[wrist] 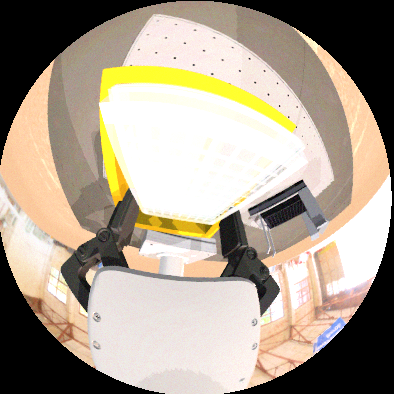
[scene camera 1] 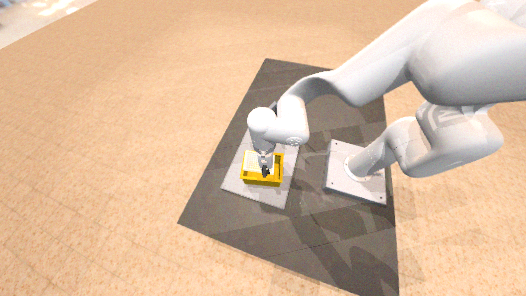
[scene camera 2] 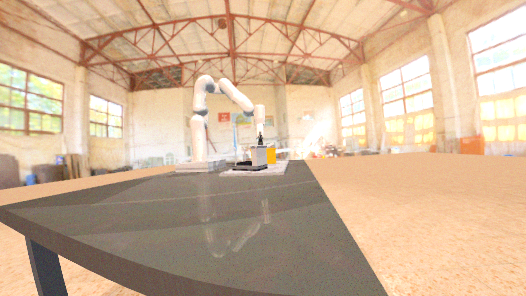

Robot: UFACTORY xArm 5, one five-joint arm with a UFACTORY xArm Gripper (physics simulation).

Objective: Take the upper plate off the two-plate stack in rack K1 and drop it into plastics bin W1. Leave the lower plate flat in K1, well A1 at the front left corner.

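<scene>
My gripper (scene camera 1: 265,172) (scene camera 2: 260,143) (wrist: 182,206) points down and is shut on a white gridded plate. The plate (scene camera 1: 252,161) (wrist: 190,150) spans the gap between the black fingers and looks overexposed in the wrist view. It lies level, over or in the mouth of the yellow bin; how deep is unclear. The yellow bin (scene camera 1: 262,182) (scene camera 2: 271,156) (wrist: 165,75) shows its rim around part of the plate. The plate hides most of the bin's inside. I cannot make out rack K1 or the lower plate for certain.
A light perforated board (scene camera 1: 232,182) (wrist: 200,52) lies under the bin. A black-based fixture with a grey upright (scene camera 2: 259,156) (wrist: 314,212) stands near the bin. The arm's base plate (scene camera 1: 345,192) is on the dark table (scene camera 1: 230,222) (scene camera 2: 200,240).
</scene>
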